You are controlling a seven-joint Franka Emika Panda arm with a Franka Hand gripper.
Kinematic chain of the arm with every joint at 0, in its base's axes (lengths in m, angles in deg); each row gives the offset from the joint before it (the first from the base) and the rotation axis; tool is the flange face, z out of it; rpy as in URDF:
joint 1: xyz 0 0 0.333 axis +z
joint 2: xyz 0 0 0 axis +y
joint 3: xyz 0 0 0.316 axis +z
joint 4: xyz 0.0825 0 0 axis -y
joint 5: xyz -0.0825 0 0.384 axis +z
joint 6: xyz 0 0 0 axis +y
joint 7: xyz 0.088 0 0 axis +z
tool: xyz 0 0 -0.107 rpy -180 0 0
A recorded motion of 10 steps. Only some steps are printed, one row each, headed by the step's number.
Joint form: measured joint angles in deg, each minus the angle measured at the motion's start. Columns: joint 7, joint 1, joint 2, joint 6, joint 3, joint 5, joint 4.
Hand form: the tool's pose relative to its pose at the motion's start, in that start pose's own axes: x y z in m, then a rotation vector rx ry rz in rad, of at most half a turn. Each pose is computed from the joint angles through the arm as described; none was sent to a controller.
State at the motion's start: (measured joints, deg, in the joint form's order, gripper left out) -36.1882 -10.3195 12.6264 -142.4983 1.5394 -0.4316 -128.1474
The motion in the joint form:
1: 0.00 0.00 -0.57 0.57 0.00 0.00 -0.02
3: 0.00 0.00 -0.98 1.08 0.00 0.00 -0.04
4: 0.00 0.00 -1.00 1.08 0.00 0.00 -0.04
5: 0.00 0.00 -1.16 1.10 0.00 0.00 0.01
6: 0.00 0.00 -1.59 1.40 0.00 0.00 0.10
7: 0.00 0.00 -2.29 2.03 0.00 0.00 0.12
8: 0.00 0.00 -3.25 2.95 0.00 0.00 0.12
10: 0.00 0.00 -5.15 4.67 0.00 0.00 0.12
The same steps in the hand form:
1: -0.0004 0.0003 -0.0044 -0.0005 -0.0001 0.0000
3: -0.0008 0.0006 -0.0074 -0.0019 -0.0017 0.0000
4: -0.0008 0.0006 -0.0076 -0.0017 -0.0014 0.0000
5: -0.0004 0.0003 -0.0094 0.0002 0.0014 0.0000
6: 0.0000 0.0001 -0.0137 0.0023 0.0046 0.0000
7: -0.0003 0.0003 -0.0195 0.0029 0.0061 -0.0001
8: -0.0010 0.0008 -0.0272 0.0028 0.0070 -0.0001
10: -0.0024 0.0019 -0.0425 0.0038 0.0101 -0.0001

